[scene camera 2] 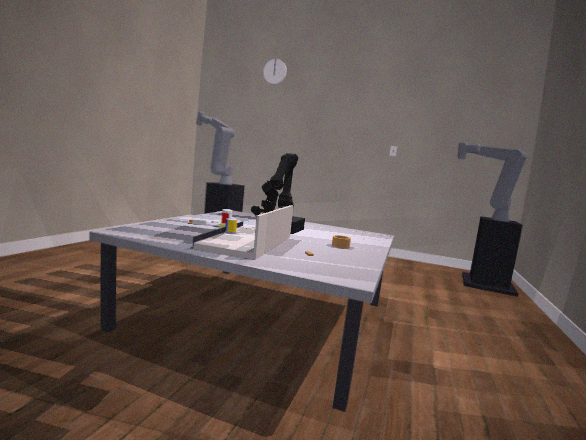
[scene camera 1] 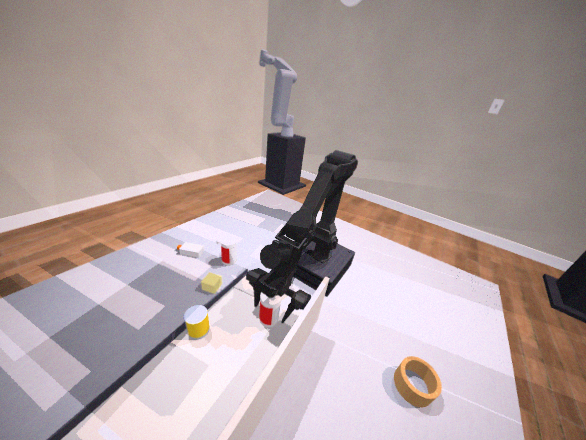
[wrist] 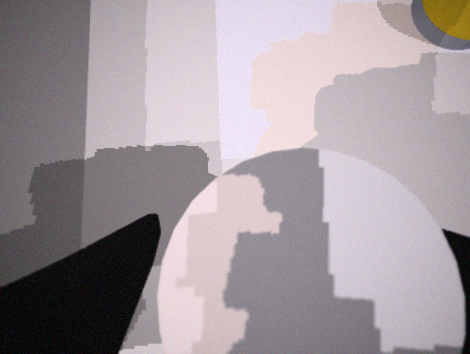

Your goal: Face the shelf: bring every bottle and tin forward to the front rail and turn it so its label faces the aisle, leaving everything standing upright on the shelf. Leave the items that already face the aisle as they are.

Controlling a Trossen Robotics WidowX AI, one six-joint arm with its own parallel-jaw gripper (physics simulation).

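Seen in the pictures: gripper, between the fingertips: (scene camera 1: 268, 314); arm's base, origin of its link: (scene camera 1: 321, 255).
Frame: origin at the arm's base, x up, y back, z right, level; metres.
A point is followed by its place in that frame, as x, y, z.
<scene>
My gripper (scene camera 1: 272, 310) @(-0.013, -0.317, -0.039) (wrist: 255, 217) @(-0.013, -0.317, -0.039) is open, its fingers lowered on either side of a white tin with a red label (scene camera 1: 266, 315) @(0.003, -0.331, -0.044) (wrist: 310, 265) @(0.051, -0.311, -0.032). This tin stands upright on the shelf (scene camera 1: 150, 390) @(-0.048, -0.613, 0.021) near the pale back panel (scene camera 1: 280, 366) @(0.053, -0.420, -0.174) (scene camera 2: 275, 232) @(0.000, -0.481, -0.186). In scene camera 1 its red label shows toward the dark front rail (scene camera 1: 125, 375) @(-0.026, -0.638, 0.075) (scene camera 2: 205, 237) @(-0.042, -0.679, 0.067). A yellow tin (scene camera 1: 198, 326) @(0.008, -0.477, 0.049) (scene camera 2: 232, 226) @(-0.010, -0.486, 0.054) (wrist: 452, 15) @(-0.028, -0.445, 0.058) stands upright close to the rail. Its side facing the rail is hidden. A second red-and-white tin (scene camera 1: 226, 254) @(-0.021, -0.246, 0.260) (scene camera 2: 225, 218) @(-0.022, -0.251, 0.265) stands upright on the table beyond the rail.
A yellow block (scene camera 1: 211, 283) @(-0.036, -0.357, 0.186) lies beyond the rail, with a white box (scene camera 1: 192, 250) @(-0.046, -0.313, 0.389) (scene camera 2: 200, 222) @(-0.060, -0.320, 0.392) farther off. An orange ring (scene camera 1: 422, 400) @(-0.037, -0.213, -0.443) (scene camera 2: 341, 244) @(-0.054, -0.214, -0.438) lies behind the back panel. A small orange piece (scene camera 2: 309, 253) @(-0.066, -0.482, -0.368) lies near it. The upright back panel stands close beside my gripper.
</scene>
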